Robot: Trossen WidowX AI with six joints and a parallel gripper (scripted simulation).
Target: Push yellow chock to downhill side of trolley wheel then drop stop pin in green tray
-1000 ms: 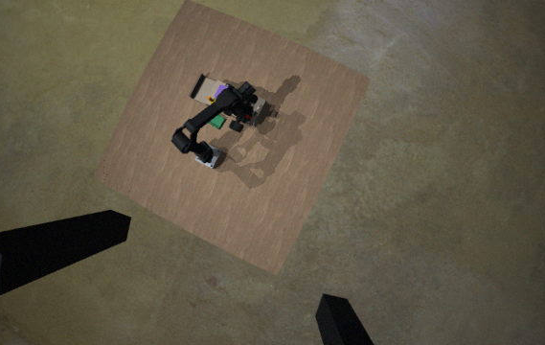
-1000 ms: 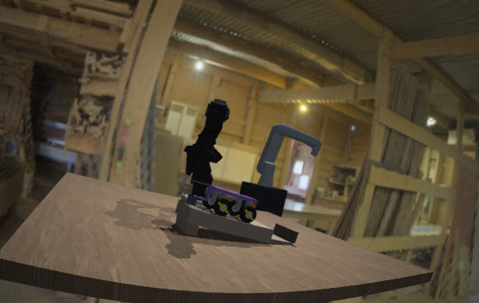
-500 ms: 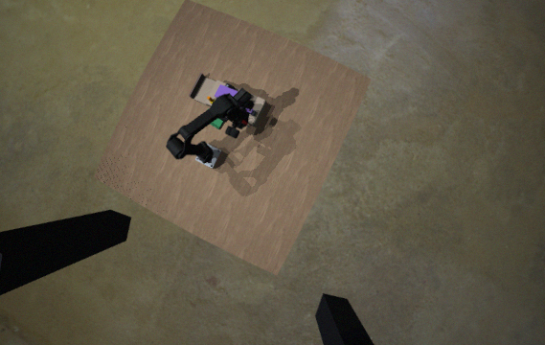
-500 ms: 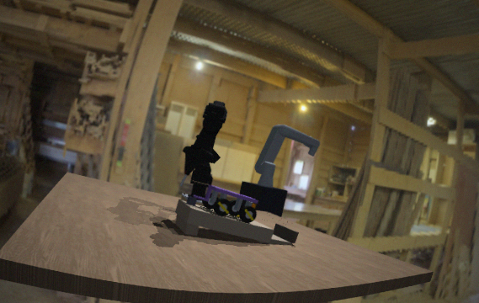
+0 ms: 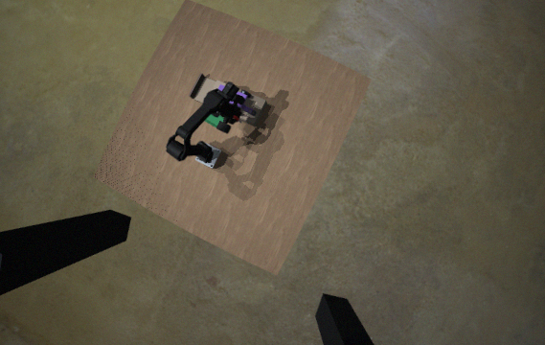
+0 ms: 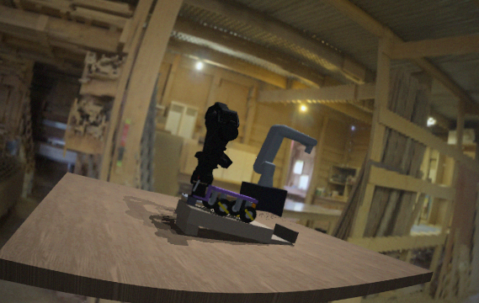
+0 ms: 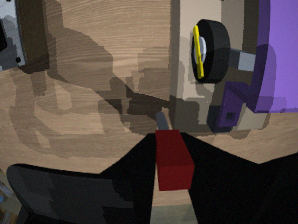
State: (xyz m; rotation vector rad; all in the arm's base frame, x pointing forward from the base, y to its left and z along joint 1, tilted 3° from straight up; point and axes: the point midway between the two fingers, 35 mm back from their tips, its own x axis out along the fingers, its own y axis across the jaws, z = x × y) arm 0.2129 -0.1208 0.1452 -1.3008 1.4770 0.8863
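My gripper tip is now 18 cm to the right of the green tray and 18 cm above it. From my gripper tip the other things lie so: purple trolley (11 cm ahead, 7 cm to the left, 6 cm below); then red-headed stop pin (right at my gripper tip); then yellow chock (8 cm ahead, 17 cm to the left, 9 cm below).
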